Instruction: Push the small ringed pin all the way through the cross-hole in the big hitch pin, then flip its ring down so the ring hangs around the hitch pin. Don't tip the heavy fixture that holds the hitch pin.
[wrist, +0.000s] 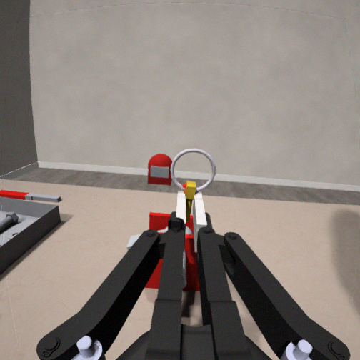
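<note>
The small ringed pin has a yellow-gold head (190, 189), and its thin silver ring (215, 170) stands upright above the fingertips. My gripper (188, 202) is shut on the small pin, with the pale finger pads on either side of its gold body. The red fixture (158, 281) is on the table below and behind the fingers and looks upright. A pale grey part (134, 242) sticks out at its left side. My black fingers hide much of the fixture. The big hitch pin and its cross-hole cannot be made out clearly, and the small pin's tip is hidden.
A grey tray (50, 220) with a dark bolt (8, 222) in it is at the left edge of the view. A red and grey tool (15, 194) lies behind the tray. A red domed object (160, 161) with a grey panel stands in the background, near the wall (200, 75).
</note>
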